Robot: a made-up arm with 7 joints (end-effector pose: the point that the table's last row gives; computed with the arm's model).
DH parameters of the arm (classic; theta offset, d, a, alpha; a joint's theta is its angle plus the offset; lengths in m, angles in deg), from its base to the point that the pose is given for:
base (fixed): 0 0.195 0 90
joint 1: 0 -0.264 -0.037 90
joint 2: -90 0.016 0.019 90
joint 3: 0 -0.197 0.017 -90
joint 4: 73 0 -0.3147 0
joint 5: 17 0.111 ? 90
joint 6: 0 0.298 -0.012 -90
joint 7: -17.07 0 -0.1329 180
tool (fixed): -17.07 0.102 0 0
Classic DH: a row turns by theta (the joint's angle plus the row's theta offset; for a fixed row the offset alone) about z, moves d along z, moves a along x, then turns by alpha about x.
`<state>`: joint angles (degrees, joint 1 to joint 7).
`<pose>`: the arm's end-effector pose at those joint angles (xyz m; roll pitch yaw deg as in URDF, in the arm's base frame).
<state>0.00 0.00 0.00 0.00 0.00 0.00 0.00</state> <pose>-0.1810 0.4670 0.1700 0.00 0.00 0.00</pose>
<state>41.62 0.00 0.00 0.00 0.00 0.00 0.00</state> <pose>-0.1187 0.4670 0.0561 0.00 -41.62 0.00</pose>
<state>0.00 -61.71 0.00 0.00 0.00 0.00 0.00</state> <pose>-0.2840 0.2334 0.1700 0.00 0.00 61.71</pose>
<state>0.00 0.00 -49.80 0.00 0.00 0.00 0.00</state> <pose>-0.1810 0.4086 0.3137 49.80 0.00 0.00</pose>
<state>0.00 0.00 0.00 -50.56 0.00 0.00 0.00</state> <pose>-0.1856 0.1427 0.1700 0.00 0.00 50.56</pose>
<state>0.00 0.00 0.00 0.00 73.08 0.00 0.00</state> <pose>0.0952 0.3217 0.1700 0.00 0.00 -73.08</pose>
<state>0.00 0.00 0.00 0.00 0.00 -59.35 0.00</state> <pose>-0.2006 0.4670 0.0004 0.00 -59.35 0.00</pose>
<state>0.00 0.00 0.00 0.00 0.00 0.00 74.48</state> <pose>-0.1255 0.6180 0.1700 0.00 0.00 -74.48</pose>
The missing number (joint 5, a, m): 0.099
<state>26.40 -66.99 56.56 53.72 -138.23 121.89 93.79</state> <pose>-0.1206 -0.0970 -0.3841 156.27 -13.93 71.89</pose>
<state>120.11 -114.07 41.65 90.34 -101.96 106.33 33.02</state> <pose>0.7347 0.2935 -0.1127 108.65 -66.35 134.81</pose>
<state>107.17 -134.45 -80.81 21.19 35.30 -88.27 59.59</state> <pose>-0.0851 0.2161 -0.2246 69.36 -81.11 -41.75</pose>
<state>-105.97 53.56 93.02 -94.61 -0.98 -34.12 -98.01</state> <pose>0.1737 0.1777 0.0804 177.05 -33.30 62.90</pose>
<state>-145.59 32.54 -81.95 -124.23 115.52 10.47 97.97</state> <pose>-0.1824 0.0661 -0.2183 -81.85 -58.93 -163.43</pose>
